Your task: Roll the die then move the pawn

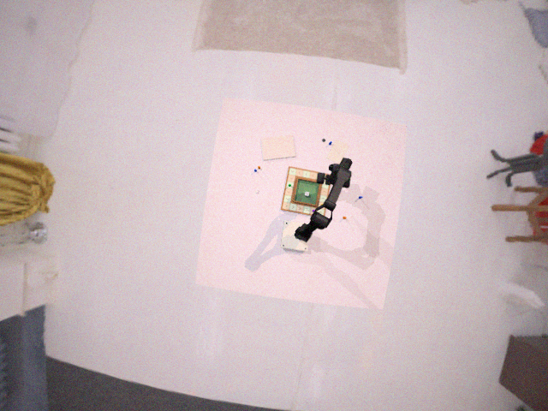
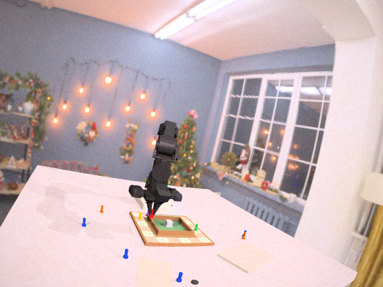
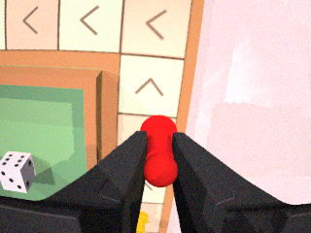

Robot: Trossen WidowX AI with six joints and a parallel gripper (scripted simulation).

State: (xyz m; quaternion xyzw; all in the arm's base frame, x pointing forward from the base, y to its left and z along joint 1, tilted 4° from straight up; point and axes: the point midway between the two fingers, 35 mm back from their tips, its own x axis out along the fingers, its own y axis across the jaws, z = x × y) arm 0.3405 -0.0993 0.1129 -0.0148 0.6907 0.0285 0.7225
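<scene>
The green tray is 8 cm behind my gripper tip, 12 cm to the left of it and 9 cm below it. Also, from my gripper tip: white die: 9 cm behind, 11 cm to the left, 7 cm below; red pawn: 1 cm above; yellow pawn: 14 cm behind, 7 cm below.
</scene>
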